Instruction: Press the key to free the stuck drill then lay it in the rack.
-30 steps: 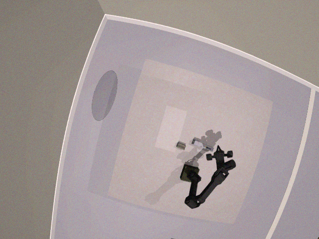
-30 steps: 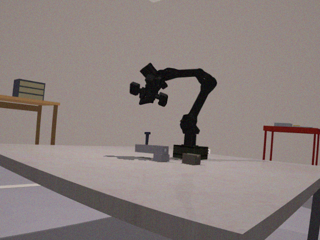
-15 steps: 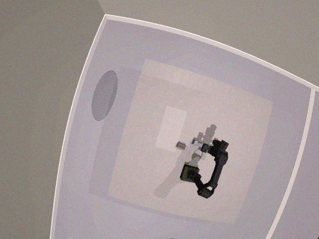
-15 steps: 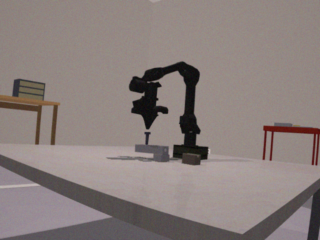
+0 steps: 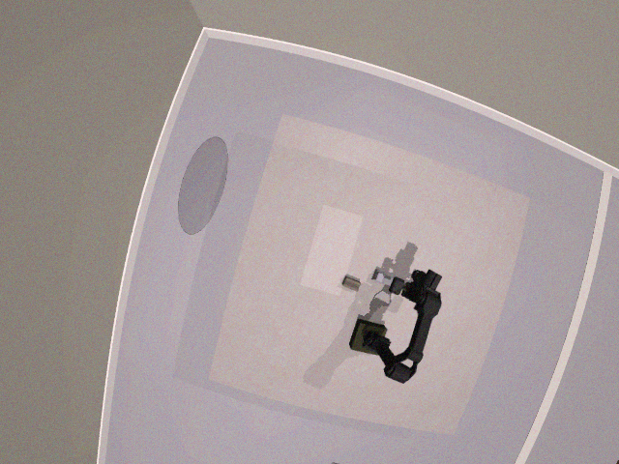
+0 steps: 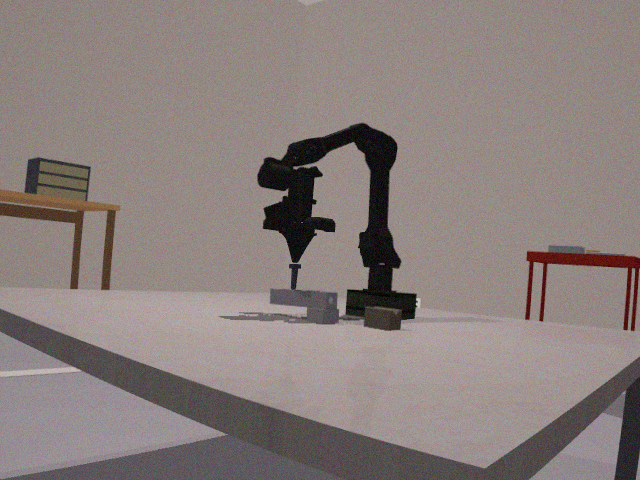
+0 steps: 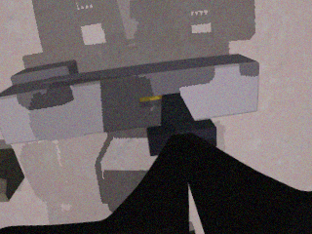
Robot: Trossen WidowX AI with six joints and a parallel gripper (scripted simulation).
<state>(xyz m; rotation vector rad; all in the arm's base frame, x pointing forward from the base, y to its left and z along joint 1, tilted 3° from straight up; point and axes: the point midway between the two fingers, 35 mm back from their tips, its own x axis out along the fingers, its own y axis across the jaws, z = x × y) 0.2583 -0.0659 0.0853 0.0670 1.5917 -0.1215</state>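
Now: the dark t-shaped key 4 cm below my gripper tip. Round my gripper tip: grey block fixture 9 cm below, 4 cm to the left; dark olive-grey block 21 cm to the left, 10 cm below, 5 cm behind.
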